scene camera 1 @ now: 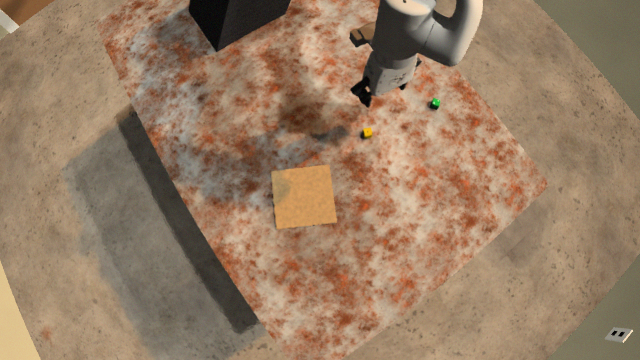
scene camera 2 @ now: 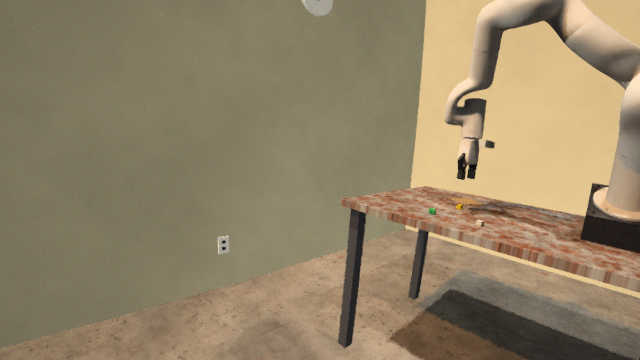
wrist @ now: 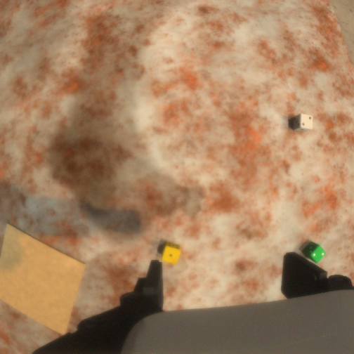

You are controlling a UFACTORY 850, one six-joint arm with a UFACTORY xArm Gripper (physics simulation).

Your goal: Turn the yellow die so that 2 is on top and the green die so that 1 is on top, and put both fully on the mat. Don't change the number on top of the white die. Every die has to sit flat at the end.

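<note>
The yellow die (scene camera 1: pixel 367 133) (scene camera 2: pixel 459 206) (wrist: pixel 171 253) sits on the table off the mat, a single pip on its upper face. The green die (scene camera 1: pixel 435 104) (scene camera 2: pixel 432 211) (wrist: pixel 315 252) sits farther from the mat; two pips show on its upper face in the wrist view. The white die (scene camera 2: pixel 480 223) (wrist: pixel 303 122) shows two pips on its upper face and is hidden in scene camera 1. The tan mat (scene camera 1: pixel 305 200) (scene camera 2: pixel 465 201) (wrist: pixel 42 280) bears no die. My gripper (scene camera 1: pixel 386 97) (scene camera 2: pixel 466 176) (wrist: pixel 224 277) is open and empty, well above the table.
The dark base block (scene camera 1: pixel 235 22) (scene camera 2: pixel 607 231) of the arm stands on the mottled red and white table (scene camera 1: pixel 400 220) (scene camera 2: pixel 390 205) (wrist: pixel 210 100). The table edge runs beyond the green and white dice. The arm reaches over the table in scene camera 1.
</note>
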